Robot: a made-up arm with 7 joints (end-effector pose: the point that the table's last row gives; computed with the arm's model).
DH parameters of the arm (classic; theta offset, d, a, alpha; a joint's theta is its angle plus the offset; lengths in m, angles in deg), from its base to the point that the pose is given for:
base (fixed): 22.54 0 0.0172 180
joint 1: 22.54 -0.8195 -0.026 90
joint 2: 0 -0.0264 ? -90
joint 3: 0 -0.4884 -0.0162 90
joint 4: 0 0.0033 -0.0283 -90
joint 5: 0 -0.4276 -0.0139 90
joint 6: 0 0.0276 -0.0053 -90
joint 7: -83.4 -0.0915 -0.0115 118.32
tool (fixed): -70.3 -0.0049 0 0
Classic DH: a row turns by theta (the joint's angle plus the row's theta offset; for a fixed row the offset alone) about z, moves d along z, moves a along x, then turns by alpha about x.
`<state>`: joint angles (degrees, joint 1 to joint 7).
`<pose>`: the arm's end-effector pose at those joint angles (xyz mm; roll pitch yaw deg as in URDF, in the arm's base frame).
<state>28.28 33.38 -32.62 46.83 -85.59 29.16 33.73</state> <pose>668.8 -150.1 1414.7 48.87 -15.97 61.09</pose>
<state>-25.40 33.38 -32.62 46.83 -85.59 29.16 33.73</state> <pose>528.8 439.9 1414.7 48.87 -15.97 114.77</pose>
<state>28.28 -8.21 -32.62 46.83 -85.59 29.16 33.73</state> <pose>170.9 117.8 1712.8 6.08 -12.29 72.02</pose>
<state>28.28 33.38 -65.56 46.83 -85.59 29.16 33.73</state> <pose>611.0 6.2 1497.0 44.03 -33.38 90.87</pose>
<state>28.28 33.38 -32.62 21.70 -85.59 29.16 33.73</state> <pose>552.3 -206.1 1596.1 26.15 -27.49 62.08</pose>
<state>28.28 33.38 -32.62 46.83 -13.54 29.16 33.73</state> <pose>676.4 -142.9 1385.2 4.95 40.67 30.64</pose>
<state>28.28 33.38 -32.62 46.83 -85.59 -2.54 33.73</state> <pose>673.7 -197.9 1405.2 59.43 -16.60 28.05</pose>
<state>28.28 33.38 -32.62 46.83 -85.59 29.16 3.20</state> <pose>666.0 -144.2 1414.8 74.89 -32.88 59.83</pose>
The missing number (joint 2, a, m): -0.0249
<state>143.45 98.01 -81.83 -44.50 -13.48 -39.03 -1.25</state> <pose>-858.8 -72.0 800.0 87.19 -16.72 162.85</pose>
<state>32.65 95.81 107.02 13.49 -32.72 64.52 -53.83</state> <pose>695.1 -603.8 724.3 -33.25 48.16 -110.39</pose>
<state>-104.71 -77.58 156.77 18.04 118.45 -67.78 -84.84</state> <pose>412.7 -878.7 869.1 2.10 36.46 18.27</pose>
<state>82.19 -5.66 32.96 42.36 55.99 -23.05 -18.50</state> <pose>-108.3 -149.7 1732.9 -50.92 -30.76 -101.73</pose>
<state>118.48 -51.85 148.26 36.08 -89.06 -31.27 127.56</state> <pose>375.2 847.2 1191.6 -10.92 39.06 62.77</pose>
